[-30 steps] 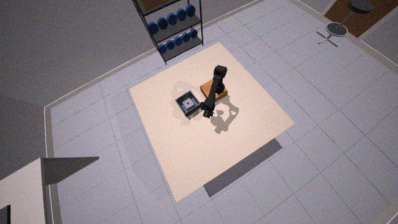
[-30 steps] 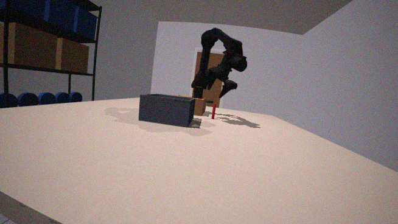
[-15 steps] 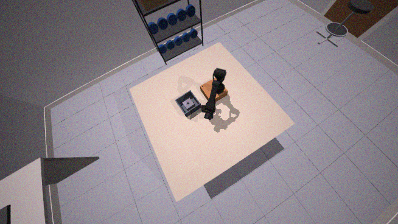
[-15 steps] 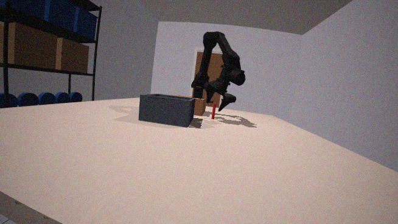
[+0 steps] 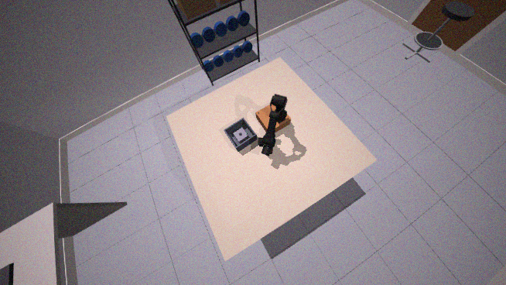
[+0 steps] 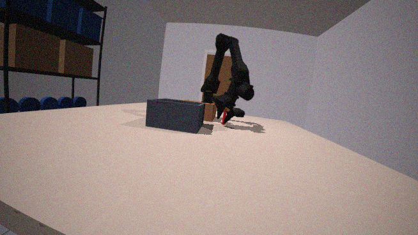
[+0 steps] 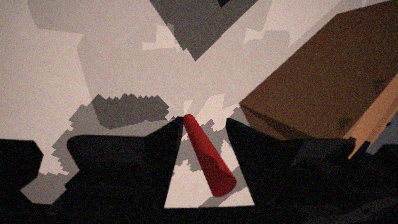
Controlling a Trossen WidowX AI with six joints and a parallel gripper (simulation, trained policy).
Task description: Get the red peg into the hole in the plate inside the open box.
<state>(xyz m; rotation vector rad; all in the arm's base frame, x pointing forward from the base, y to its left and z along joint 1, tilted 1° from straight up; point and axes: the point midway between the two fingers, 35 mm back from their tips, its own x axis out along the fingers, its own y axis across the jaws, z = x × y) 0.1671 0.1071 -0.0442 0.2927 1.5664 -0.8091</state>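
My gripper tip is now 17 cm short of the light plate, 17 cm to the left of it and 3 cm below it. From my gripper tip the other things lie so: dark box (17 cm ahead, 17 cm to the right, 1 cm above); then red peg (1 cm to the left, 3 cm above).
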